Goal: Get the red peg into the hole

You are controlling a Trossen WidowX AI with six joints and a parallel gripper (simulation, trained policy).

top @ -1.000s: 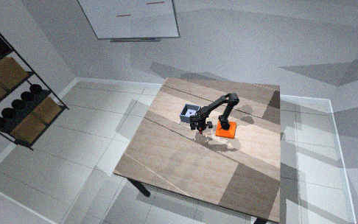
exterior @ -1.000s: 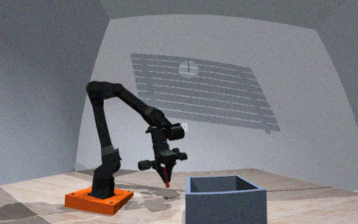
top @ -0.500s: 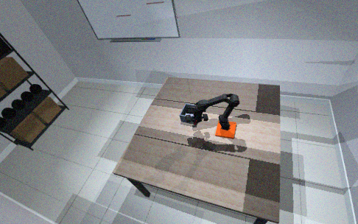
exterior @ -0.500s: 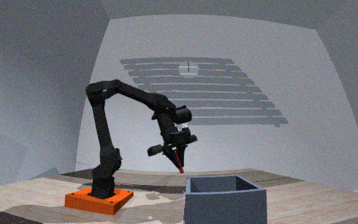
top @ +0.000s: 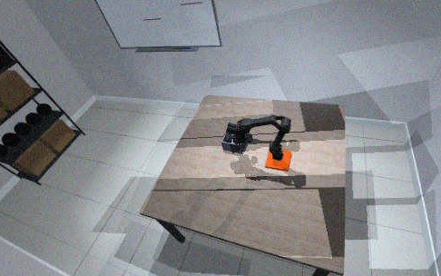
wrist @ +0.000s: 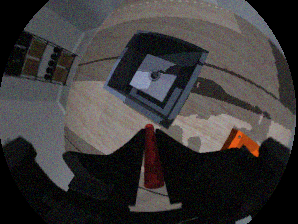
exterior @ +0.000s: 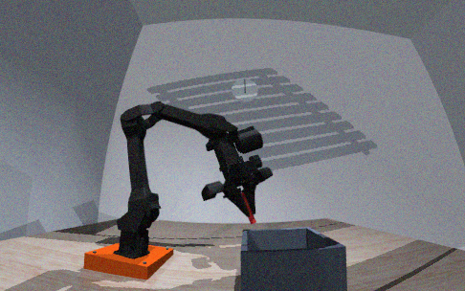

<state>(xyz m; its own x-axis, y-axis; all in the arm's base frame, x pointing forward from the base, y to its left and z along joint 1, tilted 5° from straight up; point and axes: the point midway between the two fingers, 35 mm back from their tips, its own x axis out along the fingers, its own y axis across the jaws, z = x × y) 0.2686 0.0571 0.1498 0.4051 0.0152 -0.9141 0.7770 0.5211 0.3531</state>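
Right now my gripper tip is 8 cm to the left of the plate, 8 cm above it and 7 cm short of it. From my gripper tip the other things lie so: grey box (10 cm below, 8 cm to the right, 7 cm ahead); then red peg (2 cm above, 1 cm to the left, 1 cm behind).
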